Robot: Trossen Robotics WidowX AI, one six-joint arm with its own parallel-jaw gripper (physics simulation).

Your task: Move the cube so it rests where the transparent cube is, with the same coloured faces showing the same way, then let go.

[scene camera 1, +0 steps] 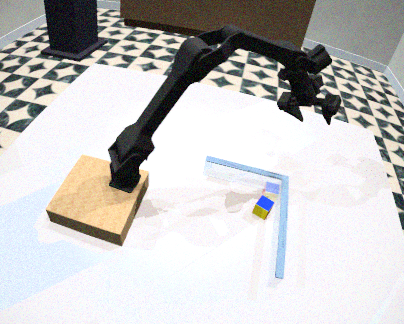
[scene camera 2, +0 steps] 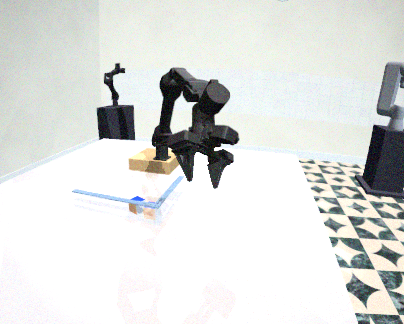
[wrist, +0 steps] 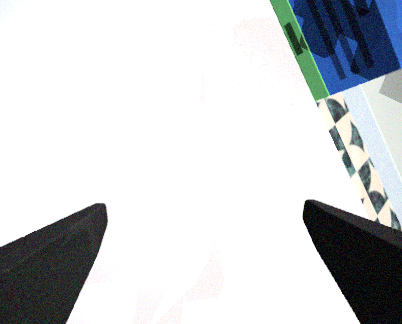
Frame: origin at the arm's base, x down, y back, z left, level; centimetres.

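Seen in the pictures: gripper, fingertip midpoint: [scene camera 1: 316, 122] [scene camera 2: 203, 185] [wrist: 206, 210]; arm's base, origin of the base link: [scene camera 1: 125, 180] [scene camera 2: 162, 158].
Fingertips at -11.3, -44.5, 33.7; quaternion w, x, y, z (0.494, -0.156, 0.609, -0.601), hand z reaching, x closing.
Observation:
Pixels of each thing's top centre, then the offset from my fingertips to it, as dx, dy, dz. "pt": a spot on its surface instead.
- cube, middle of its top: [scene camera 1: 265, 203] [scene camera 2: 136, 199] +13.0, +8.9, -24.9
- L-shaped barrier, surface spot: [scene camera 1: 282, 230] [scene camera 2: 104, 195] pt +11.0, +3.6, -33.5
The cube [scene camera 1: 263, 207] [scene camera 2: 137, 199] rests on the white table, with a blue top, a yellow side in scene camera 1 and an orange side in scene camera 2. The transparent cube [scene camera 1: 272, 188] [scene camera 2: 150, 211], with a pale blue top, stands close beside it, nearer the corner of the blue-topped barrier. The solid cube looks turned relative to it. My gripper [scene camera 1: 315, 121] [scene camera 2: 202, 183] [wrist: 206, 210] is open and empty, raised well above the table and away from both cubes, beyond the barrier's corner. Neither cube shows in the wrist view.
An L-shaped barrier [scene camera 1: 282, 230] [scene camera 2: 107, 196] with a blue top edge runs along two sides of the cubes. A wooden block [scene camera 1: 90, 197] [scene camera 2: 141, 163] carries the arm's base. A blue cabinet [wrist: 370, 35] and a green one [wrist: 301, 50] stand past the table edge in the wrist view.

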